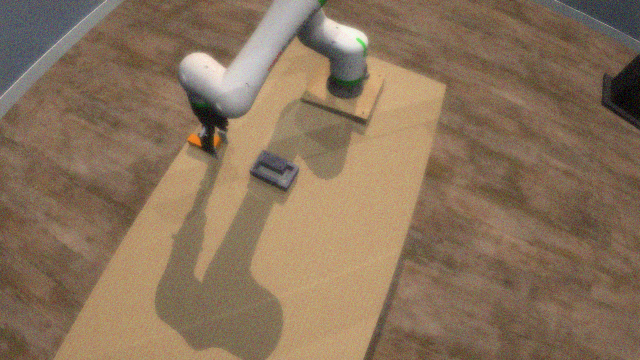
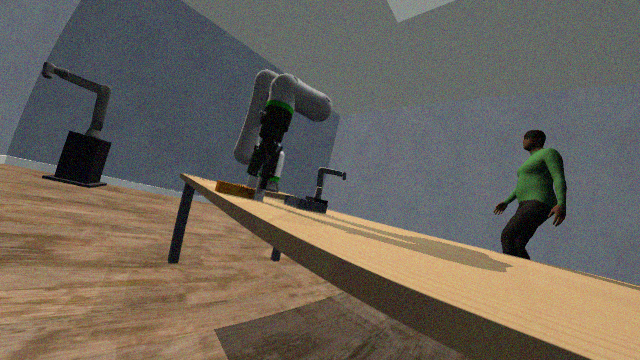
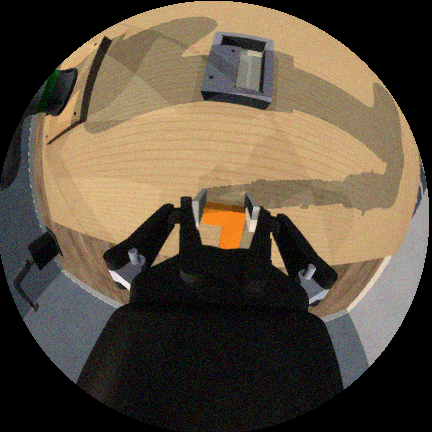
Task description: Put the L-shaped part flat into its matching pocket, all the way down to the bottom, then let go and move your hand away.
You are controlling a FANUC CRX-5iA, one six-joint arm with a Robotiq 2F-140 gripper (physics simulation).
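Pixels of known places: gripper, fingertip midpoint: [image 1: 219, 149] [image 2: 252, 198] [image 3: 225, 199]; arm's base, link origin: [image 1: 345, 85] [image 2: 266, 189].
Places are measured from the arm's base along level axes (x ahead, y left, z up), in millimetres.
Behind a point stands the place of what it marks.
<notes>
The orange L-shaped part [image 1: 196, 140] @[x 536, y -288, z 0 mm] [image 2: 233, 188] @[x 548, y -280, z -11 mm] [image 3: 225, 225] @[x 515, y -238, z 0 mm] is at the table's left edge, flat and low over the wood. My gripper [image 1: 213, 142] @[x 505, y -210, z -30 mm] [image 2: 261, 190] @[x 505, y -210, z -30 mm] [image 3: 225, 199] @[x 505, y -210, z -30 mm] is shut on it, one grey finger pad on each side. The grey block with the L-shaped pocket [image 1: 274, 169] @[x 463, y 7, z -8 mm] [image 2: 306, 203] @[x 515, y -22, z -6 mm] [image 3: 238, 71] @[x 465, y 1, z -25 mm] stands on the table to the right of the gripper, about a hand's width away. The pocket is open and empty.
The arm's wooden base plate [image 1: 368, 103] @[x 30, y 123, z 6 mm] is at the table's far end. The table's left edge runs right beside the part. A person in green [image 2: 534, 192] and another robot arm on a black pedestal [image 2: 82, 156] stand away from the table.
</notes>
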